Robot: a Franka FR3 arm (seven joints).
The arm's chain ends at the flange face. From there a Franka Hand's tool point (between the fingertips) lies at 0.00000 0.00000 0.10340 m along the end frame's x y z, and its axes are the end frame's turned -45 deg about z.
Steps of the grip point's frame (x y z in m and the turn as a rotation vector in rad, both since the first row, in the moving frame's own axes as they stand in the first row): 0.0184, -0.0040, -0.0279, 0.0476, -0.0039, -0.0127; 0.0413, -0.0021, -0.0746, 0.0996, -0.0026, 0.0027; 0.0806, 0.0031, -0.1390, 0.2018, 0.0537, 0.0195; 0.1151, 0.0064, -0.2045, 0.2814, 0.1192, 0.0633; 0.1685, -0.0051, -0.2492, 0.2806, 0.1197, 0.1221; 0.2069, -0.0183, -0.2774, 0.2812, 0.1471, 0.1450
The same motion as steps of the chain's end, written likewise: 0.0140, -0.0127, -0.0278, 0.0309, -0.0364, -0.0127; 0.0352, -0.0236, -0.0741, 0.0686, -0.0723, 0.0027; 0.0698, -0.0362, -0.1368, 0.1807, -0.1047, 0.0195; 0.0967, -0.0477, -0.1997, 0.2833, -0.1147, 0.0633; 0.1253, -0.0933, -0.2444, 0.2831, -0.1138, 0.1221; 0.1407, -0.1279, -0.2722, 0.3029, -0.0948, 0.1450
